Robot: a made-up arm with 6 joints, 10 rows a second.
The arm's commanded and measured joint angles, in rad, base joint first. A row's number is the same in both.
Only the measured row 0 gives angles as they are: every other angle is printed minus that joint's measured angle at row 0.
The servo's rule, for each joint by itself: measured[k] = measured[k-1] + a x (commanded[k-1-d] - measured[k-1]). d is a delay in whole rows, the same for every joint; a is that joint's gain. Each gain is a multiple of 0.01, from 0.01 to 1. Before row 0 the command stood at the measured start. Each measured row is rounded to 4 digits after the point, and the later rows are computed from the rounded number. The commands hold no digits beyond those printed.
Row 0, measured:
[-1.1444 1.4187 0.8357 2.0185 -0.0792 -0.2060]
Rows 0 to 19, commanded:
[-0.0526 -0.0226 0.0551 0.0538 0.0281 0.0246]
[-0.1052 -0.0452 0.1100 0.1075 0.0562 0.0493]
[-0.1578 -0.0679 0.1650 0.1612 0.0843 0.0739]
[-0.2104 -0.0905 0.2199 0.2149 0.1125 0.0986]
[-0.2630 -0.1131 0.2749 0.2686 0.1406 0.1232]
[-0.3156 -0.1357 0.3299 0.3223 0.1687 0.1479]
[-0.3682 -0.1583 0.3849 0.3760 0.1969 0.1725]
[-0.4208 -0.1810 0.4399 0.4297 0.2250 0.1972]
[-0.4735 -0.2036 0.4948 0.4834 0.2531 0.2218]
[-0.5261 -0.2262 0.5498 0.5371 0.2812 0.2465]
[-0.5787 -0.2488 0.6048 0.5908 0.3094 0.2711]
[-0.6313 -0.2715 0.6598 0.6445 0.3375 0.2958]
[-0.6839 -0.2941 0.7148 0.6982 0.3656 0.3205]
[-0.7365 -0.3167 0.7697 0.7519 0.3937 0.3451]
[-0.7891 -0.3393 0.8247 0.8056 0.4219 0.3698]
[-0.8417 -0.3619 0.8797 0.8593 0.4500 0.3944]
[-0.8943 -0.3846 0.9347 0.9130 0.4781 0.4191]
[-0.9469 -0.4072 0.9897 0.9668 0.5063 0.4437]
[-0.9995 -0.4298 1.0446 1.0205 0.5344 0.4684]
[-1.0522 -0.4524 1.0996 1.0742 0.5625 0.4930]
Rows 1 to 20, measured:
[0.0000 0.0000 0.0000 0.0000 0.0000 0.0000]
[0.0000 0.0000 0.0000 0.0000 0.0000 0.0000]
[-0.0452 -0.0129 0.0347 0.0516 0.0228 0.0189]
[-0.0968 -0.0313 0.0821 0.1053 0.0499 0.0423]
[-0.1493 -0.0522 0.1343 0.1590 0.0778 0.0666]
[-0.2018 -0.0740 0.1882 0.2127 0.1059 0.0912]
[-0.2544 -0.0963 0.2428 0.2664 0.1340 0.1158]
[-0.3070 -0.1188 0.2977 0.3201 0.1621 0.1405]
[-0.3596 -0.1413 0.3526 0.3738 0.1903 0.1651]
[-0.4122 -0.1639 0.4076 0.4275 0.2184 0.1898]
[-0.4649 -0.1865 0.4625 0.4812 0.2465 0.2144]
[-0.5175 -0.2091 0.5175 0.5349 0.2746 0.2391]
[-0.5701 -0.2317 0.5725 0.5886 0.3028 0.2637]
[-0.6227 -0.2544 0.6275 0.6423 0.3309 0.2884]
[-0.6753 -0.2770 0.6825 0.6960 0.3590 0.3131]
[-0.7279 -0.2996 0.7374 0.7497 0.3871 0.3377]
[-0.7805 -0.3222 0.7924 0.8034 0.4153 0.3624]
[-0.8331 -0.3448 0.8474 0.8571 0.4434 0.3870]
[-0.8857 -0.3675 0.9024 0.9108 0.4715 0.4117]
[-0.9383 -0.3901 0.9574 0.9646 0.4997 0.4363]
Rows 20 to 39, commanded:
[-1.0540 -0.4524 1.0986 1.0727 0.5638 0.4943]
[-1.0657 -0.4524 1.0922 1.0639 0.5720 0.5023]
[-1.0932 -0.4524 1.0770 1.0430 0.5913 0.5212]
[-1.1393 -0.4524 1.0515 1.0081 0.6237 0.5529]
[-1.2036 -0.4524 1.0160 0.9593 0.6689 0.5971]
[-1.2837 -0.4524 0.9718 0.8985 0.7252 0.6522]
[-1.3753 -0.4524 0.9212 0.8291 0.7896 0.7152]
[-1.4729 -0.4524 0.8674 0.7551 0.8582 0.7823]
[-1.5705 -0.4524 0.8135 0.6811 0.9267 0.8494]
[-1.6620 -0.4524 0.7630 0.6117 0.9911 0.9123]
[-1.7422 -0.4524 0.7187 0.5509 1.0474 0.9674]
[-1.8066 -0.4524 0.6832 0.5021 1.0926 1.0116]
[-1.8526 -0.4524 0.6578 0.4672 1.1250 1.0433]
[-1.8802 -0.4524 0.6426 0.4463 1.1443 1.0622]
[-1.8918 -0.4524 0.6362 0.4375 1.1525 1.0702]
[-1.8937 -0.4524 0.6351 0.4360 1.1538 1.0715]
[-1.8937 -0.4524 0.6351 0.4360 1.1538 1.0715]
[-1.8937 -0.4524 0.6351 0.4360 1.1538 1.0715]
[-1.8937 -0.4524 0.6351 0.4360 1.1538 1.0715]
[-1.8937 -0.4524 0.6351 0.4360 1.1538 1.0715]
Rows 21 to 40, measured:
[-0.9909 -0.4127 1.0123 1.0183 0.5278 0.4610]
[-1.0436 -0.4353 1.0673 1.0720 0.5559 0.4856]
[-1.0525 -0.4450 1.0870 1.0727 0.5623 0.4923]
[-1.0639 -0.4492 1.0903 1.0643 0.5702 0.5000]
[-1.0891 -0.4510 1.0819 1.0439 0.5873 0.5163]
[-1.1323 -0.4518 1.0627 1.0095 0.6168 0.5445]
[-1.1936 -0.4521 1.0333 0.9613 0.6590 0.5850]
[-1.2711 -0.4523 0.9946 0.9010 0.7126 0.6367]
[-1.3607 -0.4524 0.9484 0.8320 0.7750 0.6971]
[-1.4572 -0.4524 0.8974 0.7582 0.8424 0.7627]
[-1.5546 -0.4524 0.8445 0.6842 0.9107 0.8295]
[-1.6470 -0.4524 0.7932 0.6146 0.9758 0.8933]
[-1.7289 -0.4524 0.7463 0.5534 1.0338 0.9504]
[-1.7957 -0.4524 0.7065 0.5042 1.0814 0.9975]
[-1.8446 -0.4524 0.6758 0.4687 1.1167 1.0328]
[-1.8752 -0.4524 0.6549 0.4472 1.1391 1.0554]
[-1.8895 -0.4524 0.6431 0.4379 1.1500 1.0668]
[-1.8931 -0.4524 0.6381 0.4361 1.1531 1.0704]
[-1.8936 -0.4524 0.6362 0.4360 1.1537 1.0712]
[-1.8937 -0.4524 0.6355 0.4360 1.1538 1.0714]

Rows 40 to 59, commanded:
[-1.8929 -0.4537 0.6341 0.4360 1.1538 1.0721]
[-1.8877 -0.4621 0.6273 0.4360 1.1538 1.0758]
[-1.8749 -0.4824 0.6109 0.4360 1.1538 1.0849]
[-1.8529 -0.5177 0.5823 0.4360 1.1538 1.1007]
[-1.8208 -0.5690 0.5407 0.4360 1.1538 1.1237]
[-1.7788 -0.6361 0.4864 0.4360 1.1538 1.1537]
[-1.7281 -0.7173 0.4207 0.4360 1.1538 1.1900]
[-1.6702 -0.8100 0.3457 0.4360 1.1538 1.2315]
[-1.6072 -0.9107 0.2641 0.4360 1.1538 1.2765]
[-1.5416 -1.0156 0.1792 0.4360 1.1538 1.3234]
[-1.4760 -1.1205 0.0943 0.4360 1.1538 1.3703]
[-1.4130 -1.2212 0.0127 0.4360 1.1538 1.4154]
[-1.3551 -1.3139 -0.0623 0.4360 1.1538 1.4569]
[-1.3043 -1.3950 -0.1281 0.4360 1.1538 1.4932]
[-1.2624 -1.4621 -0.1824 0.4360 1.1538 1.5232]
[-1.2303 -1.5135 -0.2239 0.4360 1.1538 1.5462]
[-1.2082 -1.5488 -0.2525 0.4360 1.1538 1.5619]
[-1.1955 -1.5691 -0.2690 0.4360 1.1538 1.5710]
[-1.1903 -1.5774 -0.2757 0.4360 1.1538 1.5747]
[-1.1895 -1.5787 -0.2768 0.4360 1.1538 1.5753]
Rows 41 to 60, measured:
[-1.8937 -0.4524 0.6352 0.4360 1.1538 1.0715]
[-1.8937 -0.4524 0.6351 0.4360 1.1538 1.0715]
[-1.8930 -0.4531 0.6345 0.4360 1.1538 1.0720]
[-1.8884 -0.4582 0.6300 0.4360 1.1538 1.0749]
[-1.8768 -0.4720 0.6180 0.4360 1.1538 1.0826]
[-1.8562 -0.4980 0.5955 0.4360 1.1538 1.0965]
[-1.8258 -0.5385 0.5610 0.4360 1.1538 1.1174]
[-1.7854 -0.5941 0.5140 0.4360 1.1538 1.1454]
[-1.7361 -0.6643 0.4552 0.4360 1.1538 1.1797]
[-1.6794 -0.7473 0.3862 0.4360 1.1538 1.2196]
[-1.6173 -0.8404 0.3093 0.4360 1.1538 1.2634]
[-1.5522 -0.9403 0.2273 0.4360 1.1538 1.3096]
[-1.4867 -1.0430 0.1435 0.4360 1.1538 1.3563]
[-1.4233 -1.1446 0.0611 0.4360 1.1538 1.4018]
[-1.3646 -1.2411 -0.0166 0.4360 1.1538 1.4442]
[-1.3127 -1.3288 -0.0868 0.4360 1.1538 1.4819]
[-1.2694 -1.4048 -0.1470 0.4360 1.1538 1.5137]
[-1.2358 -1.4668 -0.1954 0.4360 1.1538 1.5387]
[-1.2121 -1.5135 -0.2314 0.4360 1.1538 1.5566]
[-1.1978 -1.5452 -0.2551 0.4360 1.1538 1.5677]

